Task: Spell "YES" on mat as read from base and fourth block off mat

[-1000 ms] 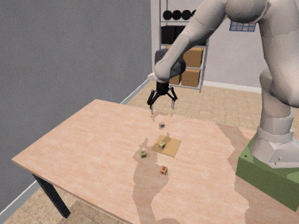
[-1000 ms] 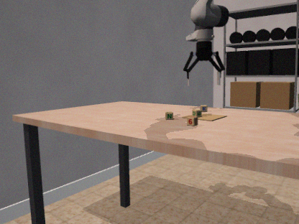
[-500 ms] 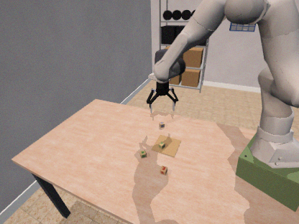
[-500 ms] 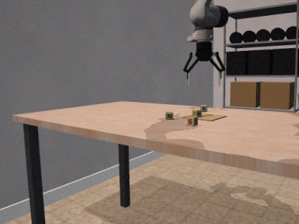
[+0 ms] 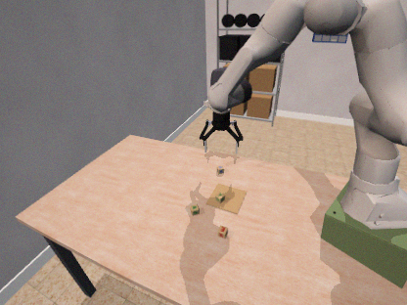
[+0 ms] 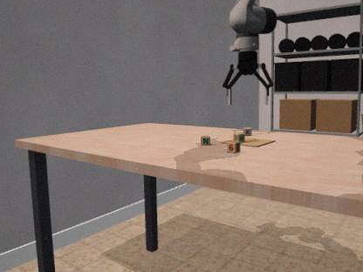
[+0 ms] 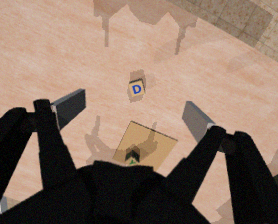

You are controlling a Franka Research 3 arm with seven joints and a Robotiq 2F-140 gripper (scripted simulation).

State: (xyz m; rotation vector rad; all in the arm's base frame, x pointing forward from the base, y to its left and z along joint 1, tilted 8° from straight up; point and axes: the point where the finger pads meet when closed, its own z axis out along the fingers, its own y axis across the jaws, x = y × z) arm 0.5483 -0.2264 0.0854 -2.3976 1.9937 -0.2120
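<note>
Now: hand 12 cm above the S block. Also, from my hand: green N block 29 cm to the left, 12 cm below, 4 cm ahead; then Y block 20 cm to the left, 12 cm below, 4 cm behind; then tan mat 17 cm to the left, 13 cm below, 7 cm behind.
</note>
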